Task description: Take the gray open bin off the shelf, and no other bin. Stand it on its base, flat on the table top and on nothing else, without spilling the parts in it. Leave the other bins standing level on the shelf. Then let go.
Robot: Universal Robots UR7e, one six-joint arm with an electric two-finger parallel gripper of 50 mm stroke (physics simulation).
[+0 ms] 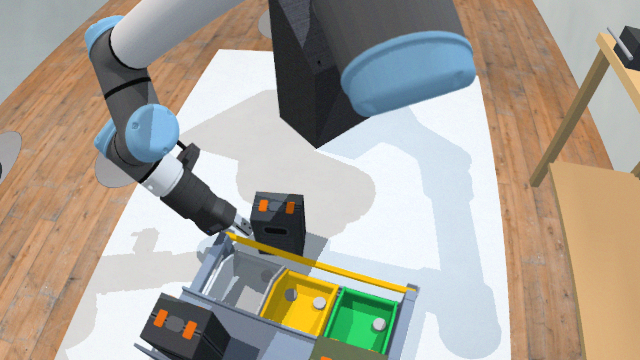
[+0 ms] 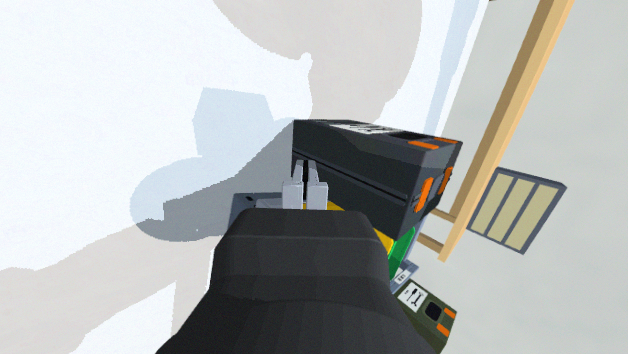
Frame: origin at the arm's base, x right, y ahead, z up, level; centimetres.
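Where they show: gripper, fingertip midpoint: (image 1: 250, 231) (image 2: 305, 172).
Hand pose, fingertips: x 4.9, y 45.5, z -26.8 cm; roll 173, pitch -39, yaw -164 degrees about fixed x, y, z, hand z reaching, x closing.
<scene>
After its pixels a point has its place.
The gray open bin (image 1: 245, 270) {y 52.3, x 3.7, z -30.5 cm} stands at the left end of the shelf (image 1: 407, 320) {y 55.7, x -28.4, z -22.9 cm}, with a round gray part visible inside. The yellow bin (image 1: 305, 290) {y 52.4, x -9.0, z -30.5 cm} (image 2: 385, 241) {y 56.1, x -14.6, z -24.4 cm} stands beside it, and the green bin (image 1: 355, 312) {y 53.9, x -19.4, z -30.5 cm} (image 2: 400, 250) {y 61.2, x -25.7, z -24.3 cm} is at the right; both hold round parts. A yellow bar (image 1: 350, 275) {y 49.3, x -16.7, z -24.9 cm} runs across the shelf's far side. My gripper (image 1: 251, 231) {y 45.4, x 4.9, z -26.8 cm} (image 2: 305, 172) {y 45.4, x 4.9, z -26.8 cm} is shut, its fingers together with nothing between them. It is outside the shelf, near the bar's left end and close beside a black case. Whether the fingertips touch the case cannot be told.
The black case (image 1: 277, 215) {y 45.1, x -1.7, z -18.4 cm} (image 2: 360, 170) {y 43.7, x 3.7, z -22.4 cm} stands upright behind the bar, near the gray and yellow bins. Another black case (image 1: 177, 325) {y 71.5, x 1.4, z -9.1 cm} is at the near left of the shelf. An olive case (image 1: 347, 350) {y 66.3, x -20.5, z -11.7 cm} (image 2: 425, 310) {y 65.3, x -19.5, z -15.7 cm} is at the near right. A wooden stand (image 1: 572, 115) is farther right.
</scene>
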